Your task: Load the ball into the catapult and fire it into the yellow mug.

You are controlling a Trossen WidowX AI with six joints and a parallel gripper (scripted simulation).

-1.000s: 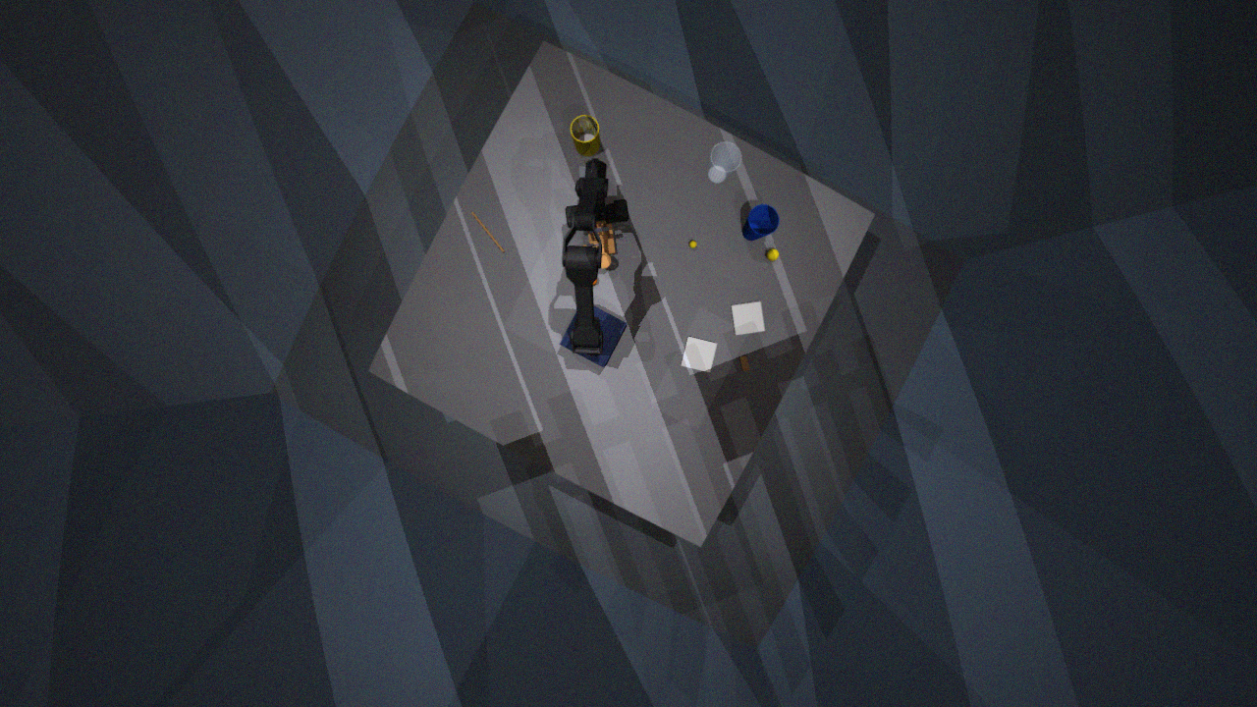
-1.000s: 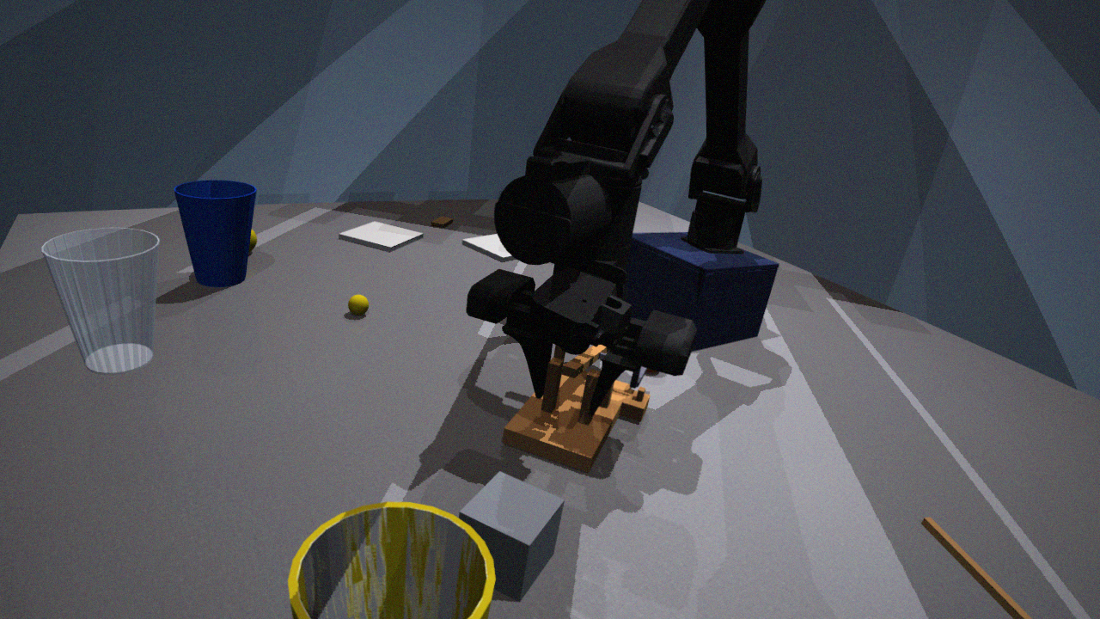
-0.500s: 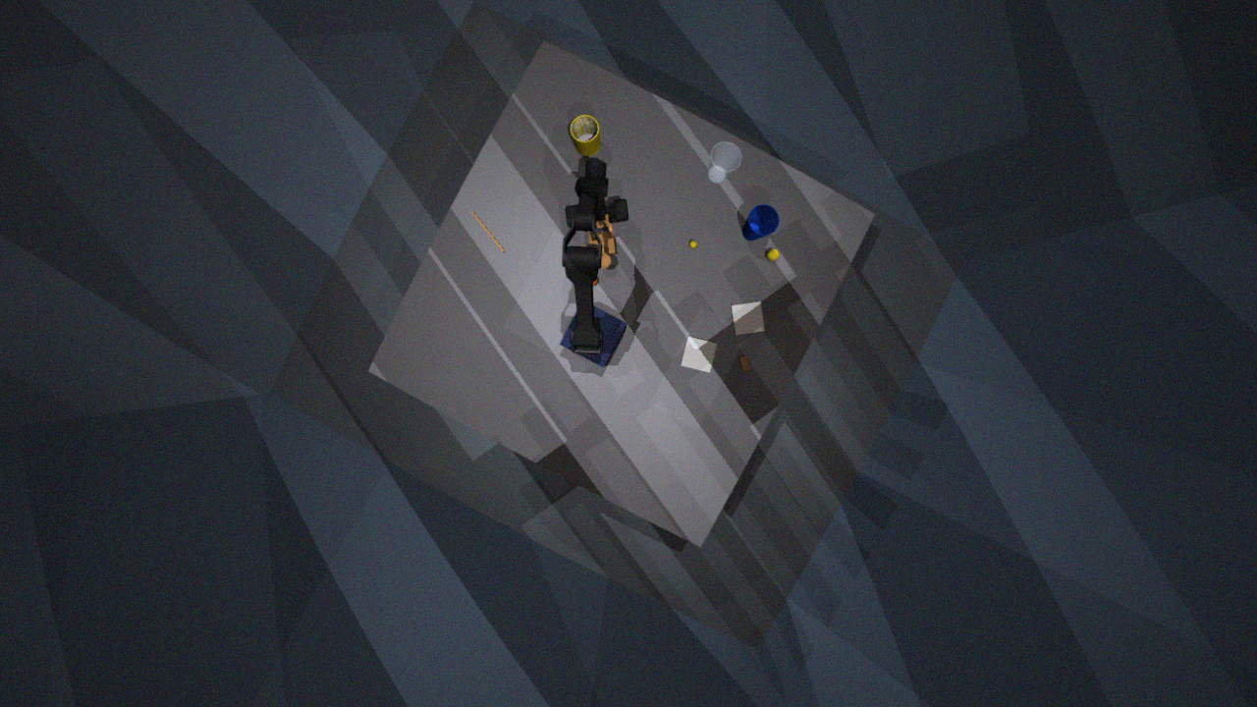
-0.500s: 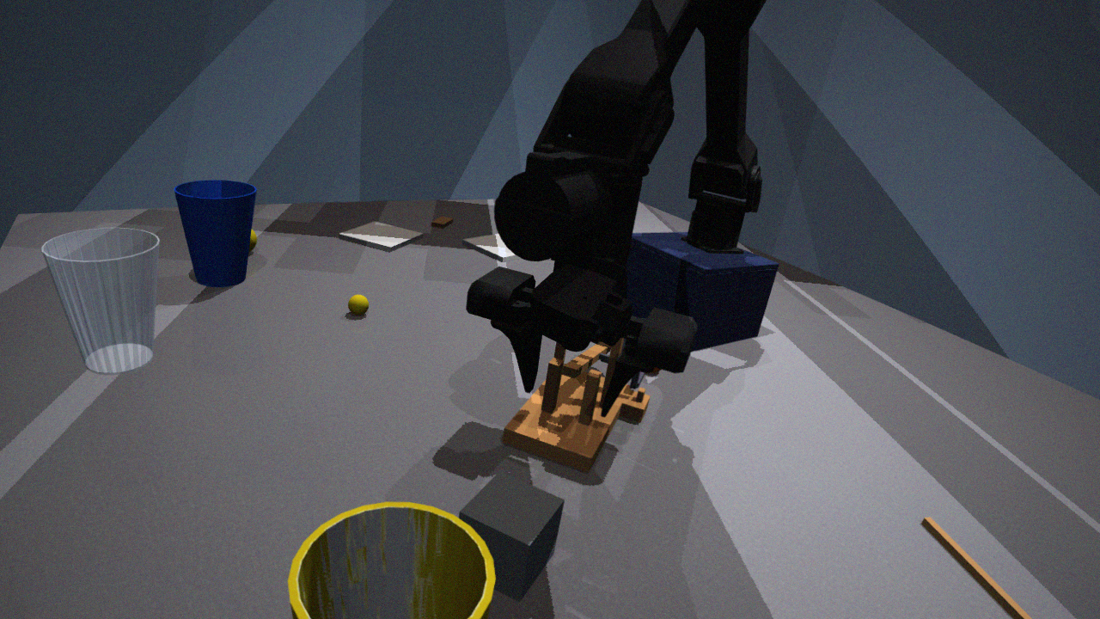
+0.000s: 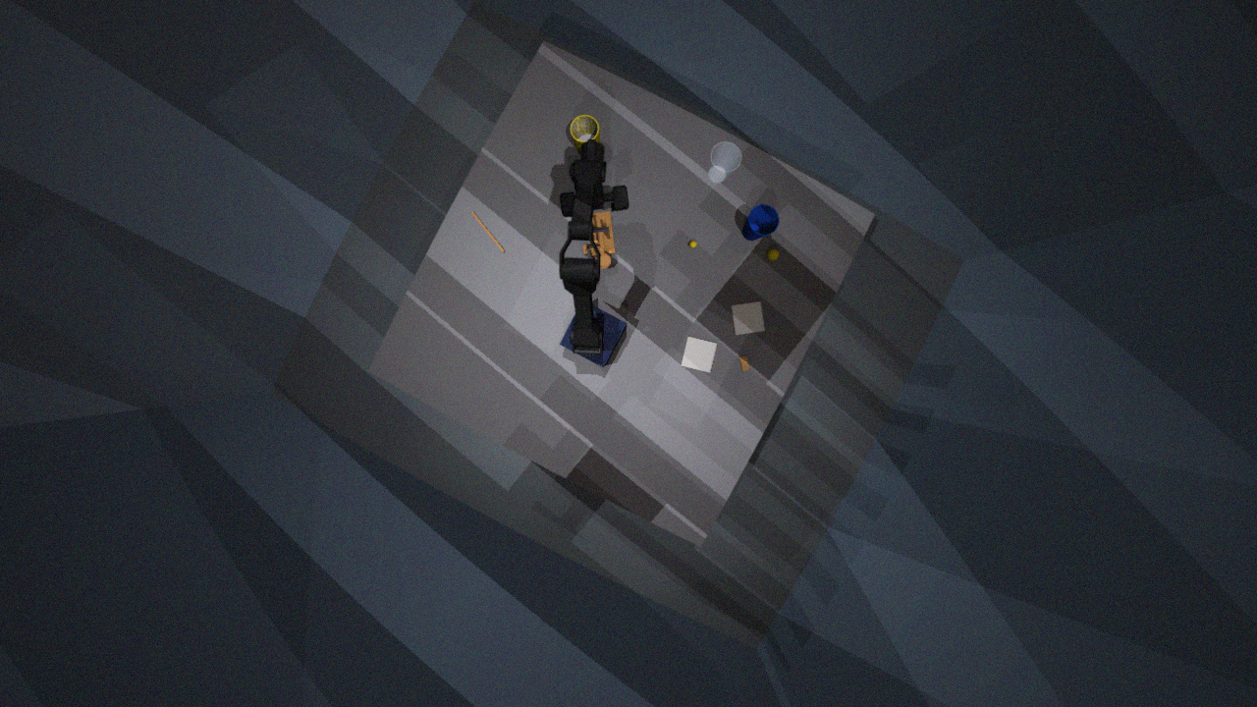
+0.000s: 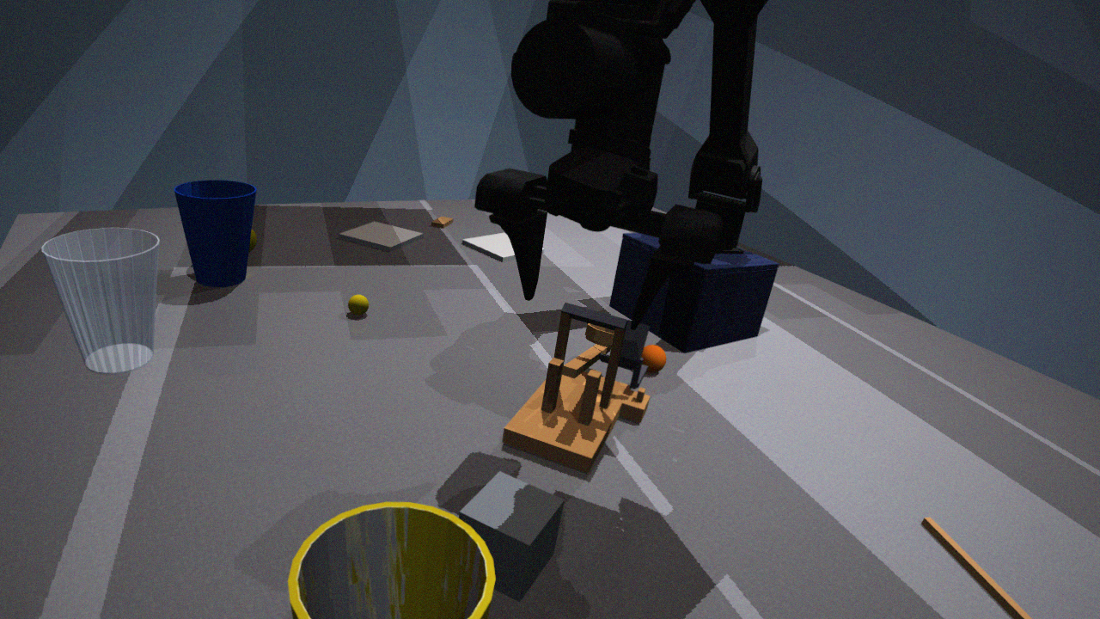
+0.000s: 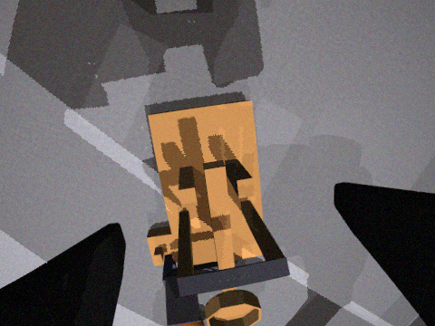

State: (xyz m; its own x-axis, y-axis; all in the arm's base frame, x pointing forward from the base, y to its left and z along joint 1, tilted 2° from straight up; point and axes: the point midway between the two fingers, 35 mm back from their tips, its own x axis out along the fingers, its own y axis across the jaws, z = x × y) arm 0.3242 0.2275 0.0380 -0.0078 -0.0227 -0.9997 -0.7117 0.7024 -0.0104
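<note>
My gripper tip is now 16 cm past the orange ball, 10 cm to the left of it and 11 cm above it. From my gripper tip the other things lie so: grey cube 10 cm ahead, 12 cm to the left, 10 cm below; then wooden catapult 6 cm behind, 5 cm to the right, 7 cm below; then yellow mug 19 cm ahead, 20 cm to the left, 10 cm below.
</note>
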